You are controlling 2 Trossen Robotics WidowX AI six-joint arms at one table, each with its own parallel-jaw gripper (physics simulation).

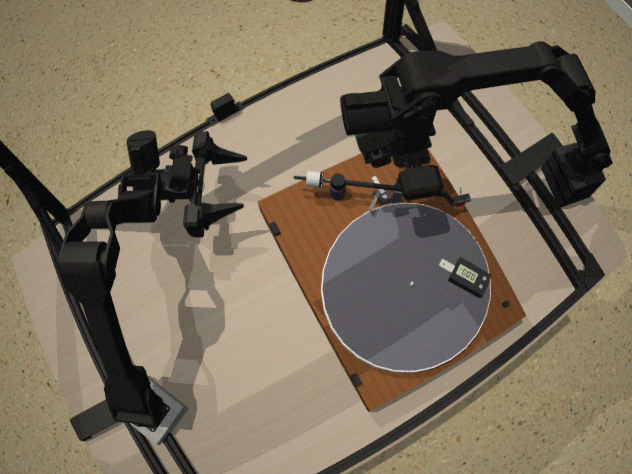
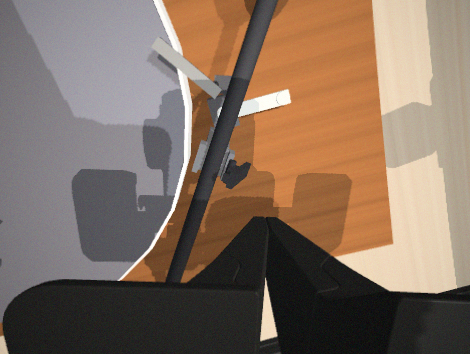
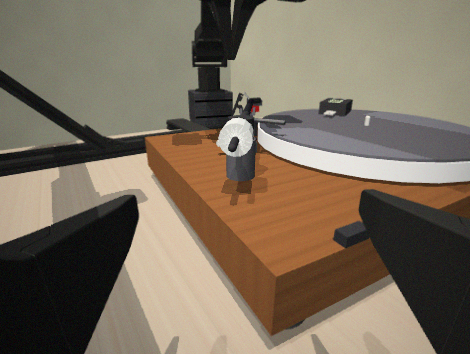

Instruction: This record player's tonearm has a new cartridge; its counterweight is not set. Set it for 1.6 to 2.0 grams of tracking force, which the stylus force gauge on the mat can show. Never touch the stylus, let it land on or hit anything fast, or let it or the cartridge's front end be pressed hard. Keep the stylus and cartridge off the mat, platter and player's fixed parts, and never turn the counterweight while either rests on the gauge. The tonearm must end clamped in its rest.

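Frame: origin at the left arm's base, x ahead, y left, z up, level; centimetres.
Seen in the pictures: left gripper, fingertip midpoint: (image 1: 402, 162) (image 2: 263, 228) (image 3: 230, 59); right gripper, fingertip midpoint: (image 1: 245, 181) (image 3: 249, 203); left arm's base, origin of the base link: (image 1: 581, 163) (image 3: 209, 90); right arm's base, origin of the base link: (image 1: 148, 409).
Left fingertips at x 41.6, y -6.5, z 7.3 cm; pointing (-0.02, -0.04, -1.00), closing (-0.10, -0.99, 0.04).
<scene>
Offsets run from my left fingertips to a thing's middle. "spot": to the spot under its first point. Level surfaces: height alone.
The tonearm (image 1: 365, 184) (image 2: 238, 90) lies over its grey rest (image 2: 200, 156); the rest's black clip @(dx +0.3, dy +0.9, dz -4.6 cm) (image 2: 236, 175) stands beside the tube, not across it. The white counterweight @(dx +14.1, dy -3.7, dz -5.8 cm) (image 1: 313, 179) (image 3: 239, 136) is on the rear end. The red cartridge @(dx -9.6, dy +6.9, dz -7.3 cm) (image 1: 460, 204) (image 3: 256, 108) is at the front end, off the mat; the stylus is too small to make out. The force gauge @(dx -5.3, dy +19.7, dz -7.1 cm) (image 1: 468, 278) (image 3: 336, 106) lies on the mat @(dz -8.2 cm) (image 1: 377, 321), its display seeming to read zeros. My left gripper (image 2: 263, 228) is shut and empty, above and beside the tube. My right gripper (image 1: 245, 182) (image 3: 249, 203) is open and empty, left of the player.
The wooden plinth (image 1: 301, 244) (image 3: 225, 200) carries the white-rimmed platter @(dx +4.1, dy +18.3, dz -9.4 cm) (image 3: 350, 164), the dark pivot post @(spot: dx +10.9, dy -1.1, dz -5.2 cm) (image 1: 337, 186) (image 3: 240, 166) and a small block @(spot: dx +22.9, dy +1.2, dz -9.9 cm) (image 1: 274, 228) (image 3: 350, 234). A white bar @(dx +4.1, dy -0.3, dz -9.6 cm) (image 2: 272, 101) and a grey bar @(dx +5.5, dy +2.8, dz -6.5 cm) (image 2: 185, 66) stick out near the rest.
</scene>
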